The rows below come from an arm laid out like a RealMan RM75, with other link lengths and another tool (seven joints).
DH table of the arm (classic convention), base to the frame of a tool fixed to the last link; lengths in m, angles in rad. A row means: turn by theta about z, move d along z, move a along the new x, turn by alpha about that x. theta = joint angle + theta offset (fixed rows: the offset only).
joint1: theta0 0, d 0.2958, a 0, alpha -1.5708
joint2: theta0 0, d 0, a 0, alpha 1.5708
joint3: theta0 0, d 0.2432, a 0, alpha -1.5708
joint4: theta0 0, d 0, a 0, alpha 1.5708
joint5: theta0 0, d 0.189, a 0, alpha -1.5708
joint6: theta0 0, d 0, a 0, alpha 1.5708
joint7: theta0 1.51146, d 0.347, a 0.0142, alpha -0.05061
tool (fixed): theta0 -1.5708, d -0.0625, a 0, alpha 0
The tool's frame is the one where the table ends.
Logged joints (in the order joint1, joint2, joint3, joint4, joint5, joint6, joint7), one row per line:
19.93 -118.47 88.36 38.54 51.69 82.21 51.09
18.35 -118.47 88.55 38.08 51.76 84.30 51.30
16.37 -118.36 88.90 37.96 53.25 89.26 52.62
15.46 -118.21 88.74 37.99 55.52 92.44 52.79
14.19 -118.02 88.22 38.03 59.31 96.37 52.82
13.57 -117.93 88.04 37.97 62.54 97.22 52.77
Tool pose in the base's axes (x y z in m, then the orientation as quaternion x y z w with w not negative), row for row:
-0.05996 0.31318 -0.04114 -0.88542 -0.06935 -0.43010 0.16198
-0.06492 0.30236 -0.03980 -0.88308 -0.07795 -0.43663 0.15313
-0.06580 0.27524 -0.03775 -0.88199 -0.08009 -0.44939 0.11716
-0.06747 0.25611 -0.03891 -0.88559 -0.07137 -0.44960 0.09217
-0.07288 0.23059 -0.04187 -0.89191 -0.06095 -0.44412 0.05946
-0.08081 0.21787 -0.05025 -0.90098 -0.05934 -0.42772 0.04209
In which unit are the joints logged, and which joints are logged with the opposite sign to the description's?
The joints are logged in degrees. Opposite sign: joint1, joint7.
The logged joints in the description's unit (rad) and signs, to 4 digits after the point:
-0.3478 -2.0677 1.5422 0.6726 0.9022 1.4348 -0.8917
-0.3203 -2.0677 1.5455 0.6646 0.9034 1.4713 -0.8954
-0.2857 -2.0658 1.5516 0.6625 0.9294 1.5579 -0.9184
-0.2698 -2.0632 1.5488 0.6631 0.9690 1.6134 -0.9214
-0.2477 -2.0598 1.5397 0.6637 1.0352 1.6820 -0.9219
-0.2368 -2.0583 1.5366 0.6627 1.0915 1.6968 -0.9210

